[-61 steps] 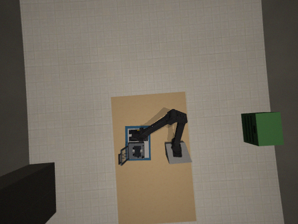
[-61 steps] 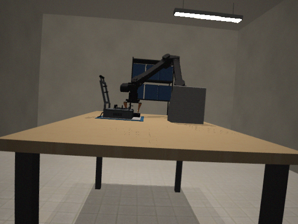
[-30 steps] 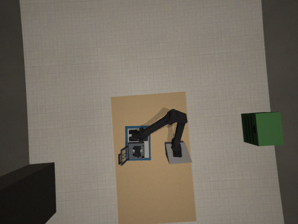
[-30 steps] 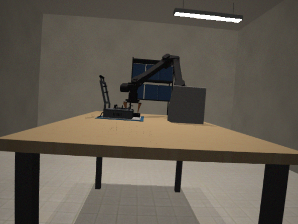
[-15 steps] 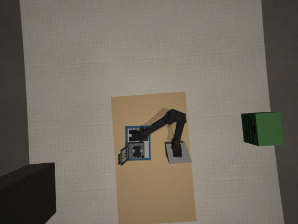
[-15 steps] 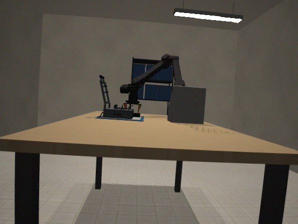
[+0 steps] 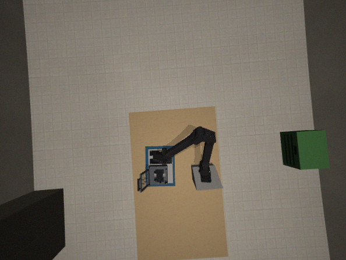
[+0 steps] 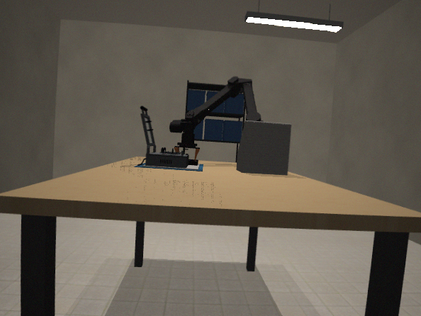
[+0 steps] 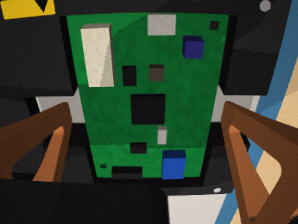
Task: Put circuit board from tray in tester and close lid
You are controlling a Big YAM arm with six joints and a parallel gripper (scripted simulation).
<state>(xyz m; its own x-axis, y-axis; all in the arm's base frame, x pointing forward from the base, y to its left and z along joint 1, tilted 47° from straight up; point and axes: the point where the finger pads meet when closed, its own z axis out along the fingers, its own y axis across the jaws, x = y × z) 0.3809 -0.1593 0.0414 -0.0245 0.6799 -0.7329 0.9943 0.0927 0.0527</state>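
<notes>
Right now the green circuit board is 10 mm below my hand. Also, from my hand: black latch hook: 230 mm to the left, 60 mm above, 10 mm behind; then dark pin plate: 180 mm to the left, 60 mm ahead, 50 mm above; then tester lid: 180 mm to the left, 180 mm ahead, 160 mm above.
</notes>
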